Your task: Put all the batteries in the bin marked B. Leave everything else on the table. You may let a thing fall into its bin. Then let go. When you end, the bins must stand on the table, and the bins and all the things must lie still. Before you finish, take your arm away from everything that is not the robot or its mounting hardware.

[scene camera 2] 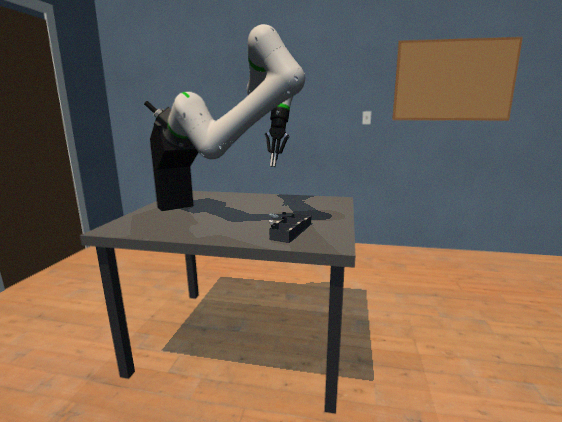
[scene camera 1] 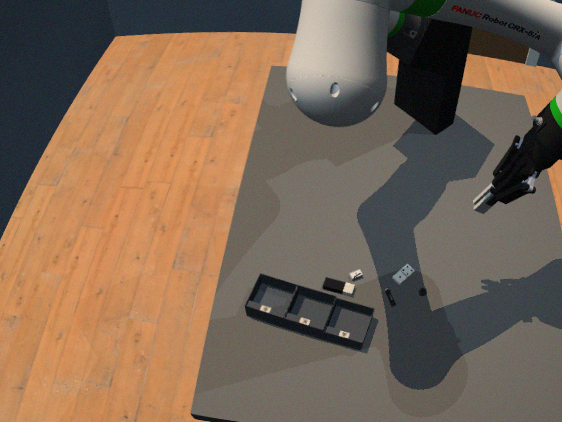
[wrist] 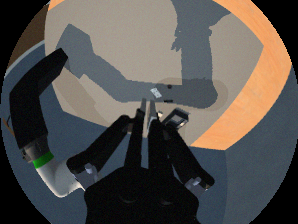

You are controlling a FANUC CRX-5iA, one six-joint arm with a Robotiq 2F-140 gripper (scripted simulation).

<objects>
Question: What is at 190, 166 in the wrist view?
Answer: My gripper.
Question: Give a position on a black bin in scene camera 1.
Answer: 269, 294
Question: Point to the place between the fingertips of my gripper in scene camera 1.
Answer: At 478, 207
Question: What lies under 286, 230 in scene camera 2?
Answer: A black bin.
</objects>
